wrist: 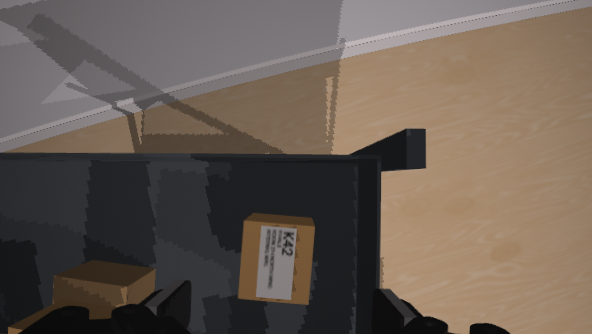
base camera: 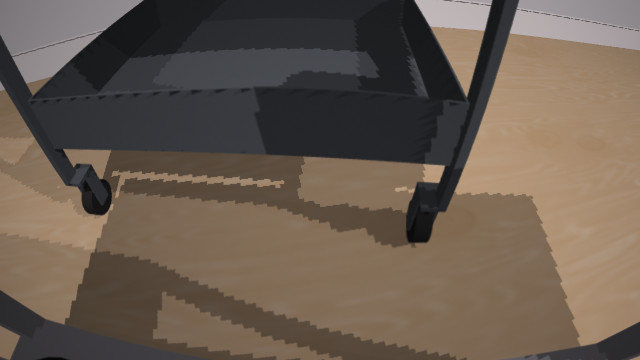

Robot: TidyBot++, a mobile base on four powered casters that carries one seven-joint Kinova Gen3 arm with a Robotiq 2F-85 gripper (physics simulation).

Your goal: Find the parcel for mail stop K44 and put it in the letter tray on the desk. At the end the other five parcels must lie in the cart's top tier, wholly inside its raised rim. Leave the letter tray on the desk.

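Places are measured from the arm's base along level axes (x ahead, y left, z up), in centimetres.
Pixels of known places: gripper, between the fingertips: (wrist: pixel 281 306).
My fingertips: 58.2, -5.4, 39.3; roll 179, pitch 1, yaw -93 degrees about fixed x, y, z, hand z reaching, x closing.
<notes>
Ahead of a thing's pixels: the offset from my fingertips to its middle, as dx, dy, dz. "spot": to the spot under its first point.
A brown parcel {+0.0, +0.8, -10.2} (wrist: pixel 276 260) with a white label reading K42 lies label up in the cart's top tier {spot: +3.2, -5.9, -8.2} (wrist: pixel 369 215), near its right wall and inside the raised rim. Another brown parcel {-6.1, +15.1, -10.2} (wrist: pixel 102 287) stands at the lower left of the wrist view, partly hidden by a finger; its label does not show. The corner of a further brown box {spot: -3.1, +16.5, -3.6} (wrist: pixel 25 322) shows beside it, mostly hidden. My gripper (wrist: pixel 281 306) is open and empty, above the tier, with its fingers wide on either side of the K42 parcel's near end. The K44 parcel, the desk and the letter tray cannot be made out.
In the base camera view the cart's lower tier {spot: -25.2, +12.7, -62.4} (base camera: pixel 240 122) stands close in front, with corner posts (base camera: pixel 482 75) and black casters (base camera: pixel 420 220) (base camera: pixel 96 197). A post (wrist: pixel 415 148) sticks out at the tier's right corner. A grey wall (wrist: pixel 225 45) runs behind the cart.
</notes>
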